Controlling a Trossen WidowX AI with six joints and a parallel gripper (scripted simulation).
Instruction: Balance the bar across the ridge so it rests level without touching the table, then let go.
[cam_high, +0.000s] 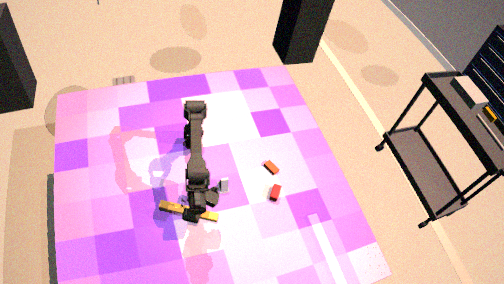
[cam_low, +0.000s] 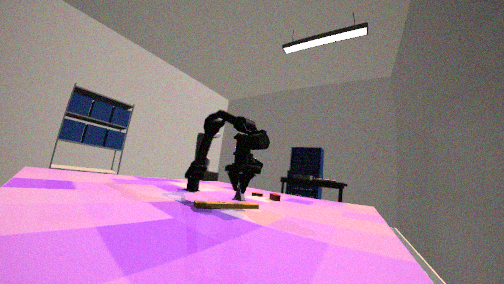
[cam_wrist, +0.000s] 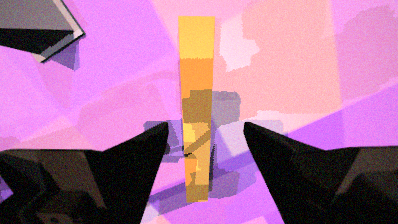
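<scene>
The long bar lies 2 cm behind my gripper tip, 2 cm to the right of it and 5 cm below it. From my gripper tip the other things lie so: red block (1 cm behind, 35 cm to the left, 4 cm below); orange block (14 cm behind, 38 cm to the left, 5 cm below).
</scene>
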